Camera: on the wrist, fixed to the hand. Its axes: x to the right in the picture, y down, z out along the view.
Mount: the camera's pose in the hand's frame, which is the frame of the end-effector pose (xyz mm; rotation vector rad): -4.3 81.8 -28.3 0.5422 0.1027 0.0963
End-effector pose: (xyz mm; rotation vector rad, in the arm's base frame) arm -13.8 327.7 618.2 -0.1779 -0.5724 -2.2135
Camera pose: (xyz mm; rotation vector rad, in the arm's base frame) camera 52.6 272.1 619.8 0.1863 -1.0542 -1.8853
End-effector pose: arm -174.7 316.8 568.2 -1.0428 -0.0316 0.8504
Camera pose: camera -215.5 311.3 491.9 -0.5777 0.3227 0.8284
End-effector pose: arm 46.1 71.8 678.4 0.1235 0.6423 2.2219
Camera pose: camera -14.8 12.2 694.1 0.3205 1.3084 2.0999
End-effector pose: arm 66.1 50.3 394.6 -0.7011 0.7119 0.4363
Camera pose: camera 3.2 86.2 347.0 -0.1792 0.9159 0.2759
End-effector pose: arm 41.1 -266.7 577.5 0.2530 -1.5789 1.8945
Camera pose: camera 3.6 -247.0 501.9 0.3066 -1.0001 2.3453
